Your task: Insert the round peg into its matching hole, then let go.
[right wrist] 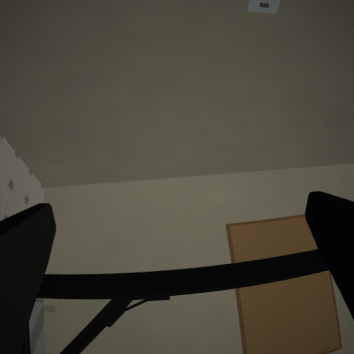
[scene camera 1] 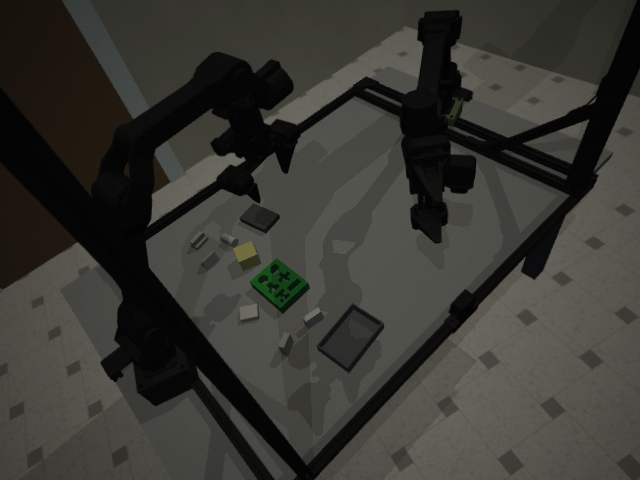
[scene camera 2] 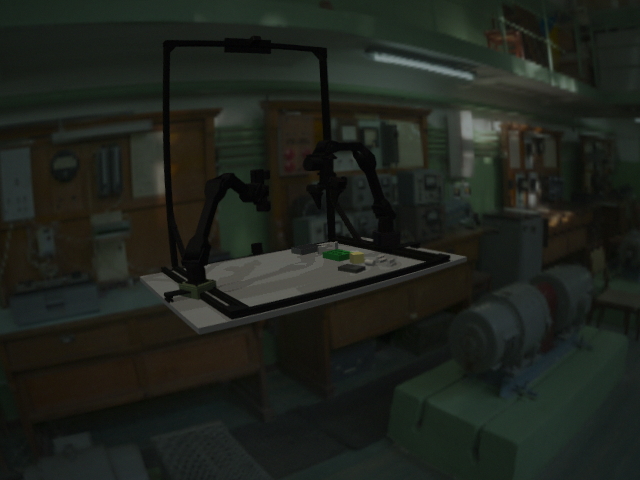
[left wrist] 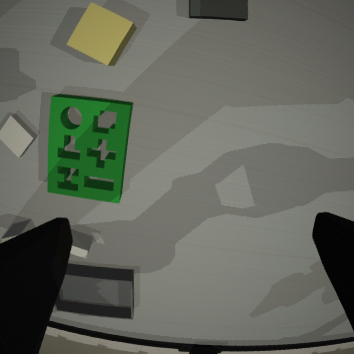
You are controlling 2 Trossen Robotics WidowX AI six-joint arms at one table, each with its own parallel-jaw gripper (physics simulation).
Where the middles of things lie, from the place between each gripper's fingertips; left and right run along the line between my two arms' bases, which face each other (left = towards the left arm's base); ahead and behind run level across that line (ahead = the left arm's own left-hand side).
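From my left hand: yellow block [left wrist: 103,37], 21 cm below, 8 cm ahead, 8 cm to the left; dark flat slab [scene camera 1: 260,218], 22 cm below, 16 cm ahead, 3 cm to the right; green hole board [scene camera 1: 296,287], 22 cm below, 9 cm to the left, 4 cm behind; dark tray [scene camera 1: 345,343], 22 cm below, 25 cm behind, 9 cm to the left.
From my right hand: dark tray, 29 cm below, 10 cm ahead, 14 cm to the left; green hole board, 29 cm below, 32 cm ahead, 14 cm to the left; yellow block, 29 cm below, 44 cm ahead, 13 cm to the left; dark flat slab, 30 cm below, 52 cm ahead, 2 cm to the left.
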